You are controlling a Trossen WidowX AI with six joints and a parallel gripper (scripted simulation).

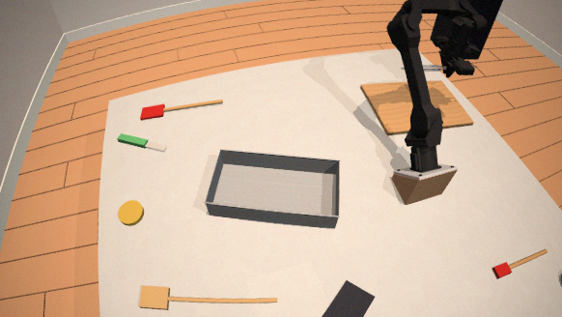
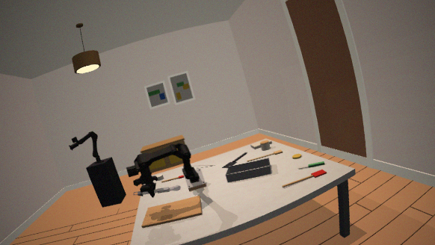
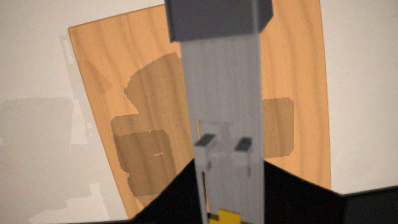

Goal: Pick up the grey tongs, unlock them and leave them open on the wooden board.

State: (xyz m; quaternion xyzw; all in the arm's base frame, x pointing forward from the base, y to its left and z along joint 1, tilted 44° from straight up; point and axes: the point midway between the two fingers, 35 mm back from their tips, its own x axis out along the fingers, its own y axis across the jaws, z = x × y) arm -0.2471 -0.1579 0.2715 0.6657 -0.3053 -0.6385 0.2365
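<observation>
My gripper tip is now 12 cm above the wooden board and 8 cm short of it. Also, from my gripper tip: grey roasting tin: 63 cm ahead, 25 cm to the left, 10 cm below; then black slab: 63 cm to the left, 60 cm ahead, 13 cm below; then yellow lock piece: 3 cm above, 1 cm ahead.
</observation>
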